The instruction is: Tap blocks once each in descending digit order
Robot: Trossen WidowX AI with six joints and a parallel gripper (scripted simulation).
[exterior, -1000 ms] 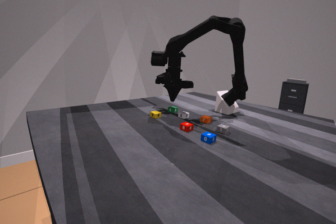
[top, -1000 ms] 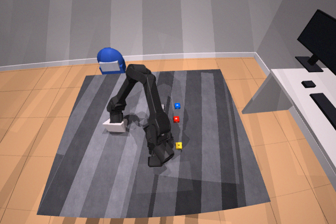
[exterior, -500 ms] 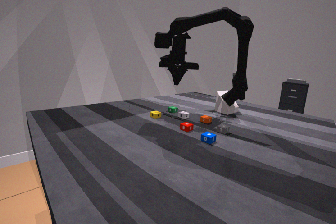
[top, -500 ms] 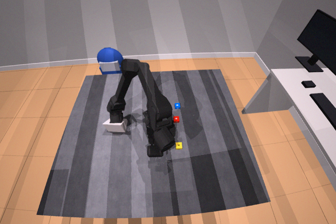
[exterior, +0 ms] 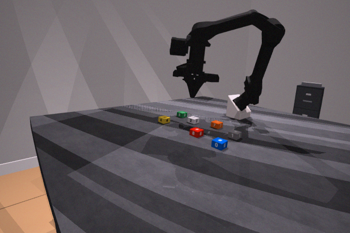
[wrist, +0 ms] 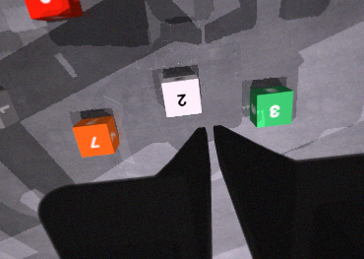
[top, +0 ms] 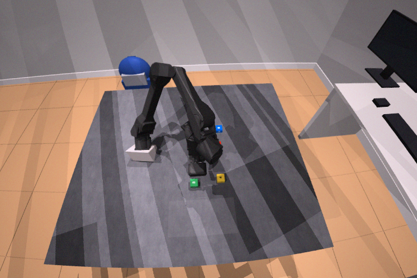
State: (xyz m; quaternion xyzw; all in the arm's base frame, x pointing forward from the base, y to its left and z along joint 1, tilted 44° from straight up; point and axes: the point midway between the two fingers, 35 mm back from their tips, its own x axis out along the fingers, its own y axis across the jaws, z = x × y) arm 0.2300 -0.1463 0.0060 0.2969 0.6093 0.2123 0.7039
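Right now my gripper tip is 10 mm to the right of the white block 2 and 90 mm above it. Also, from my gripper tip: orange block 7: 20 mm behind, 100 mm to the left, 90 mm below; then yellow block 4: 90 mm ahead, 60 mm to the right, 90 mm below; then green block 3: 30 mm behind, 70 mm to the right, 90 mm below.
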